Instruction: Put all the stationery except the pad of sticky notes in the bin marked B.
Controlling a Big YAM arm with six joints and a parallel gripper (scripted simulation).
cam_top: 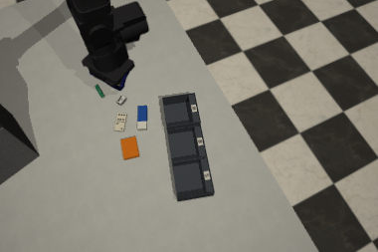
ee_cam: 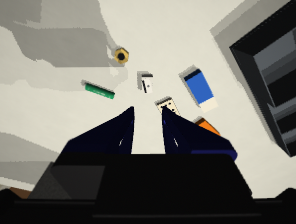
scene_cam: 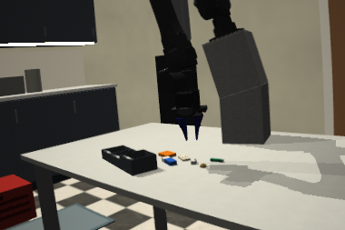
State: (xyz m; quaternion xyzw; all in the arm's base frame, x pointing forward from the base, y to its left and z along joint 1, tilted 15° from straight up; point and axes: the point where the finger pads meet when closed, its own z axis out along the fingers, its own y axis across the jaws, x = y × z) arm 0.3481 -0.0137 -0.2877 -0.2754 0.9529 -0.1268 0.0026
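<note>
Now: hand 70 mm above the binder clip. Round my hand: domino: 80 mm below, 60 mm to the right, 30 mm behind; then brass nut: 80 mm below, 50 mm to the left, 10 mm ahead; then green stick: 80 mm below, 50 mm to the left, 50 mm behind.
</note>
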